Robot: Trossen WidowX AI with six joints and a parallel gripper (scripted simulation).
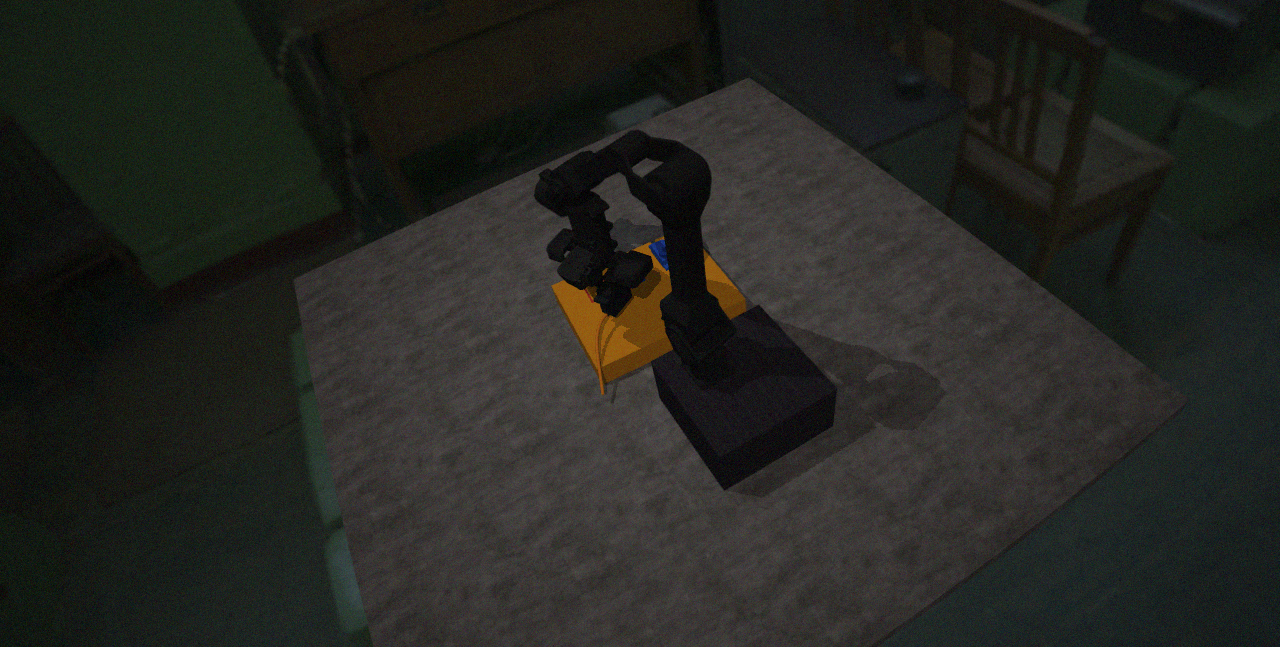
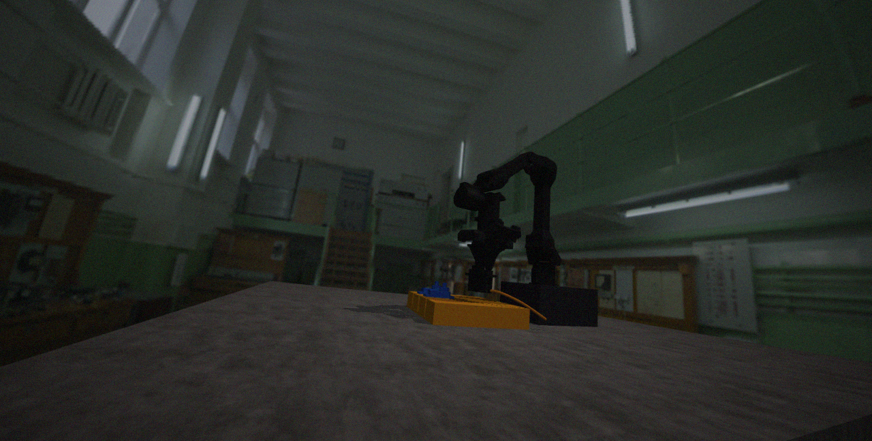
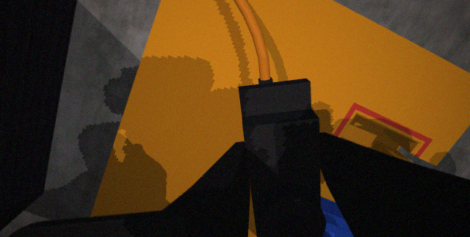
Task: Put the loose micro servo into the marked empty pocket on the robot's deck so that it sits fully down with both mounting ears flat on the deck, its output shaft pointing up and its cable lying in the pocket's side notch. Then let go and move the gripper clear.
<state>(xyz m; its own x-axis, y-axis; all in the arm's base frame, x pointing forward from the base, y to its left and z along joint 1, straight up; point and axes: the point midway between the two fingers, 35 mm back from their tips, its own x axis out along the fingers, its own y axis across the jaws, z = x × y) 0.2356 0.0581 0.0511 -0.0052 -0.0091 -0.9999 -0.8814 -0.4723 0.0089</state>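
Now: gripper tip 20 mm past the deck, 70 mm to the left of it and 100 mm above it.
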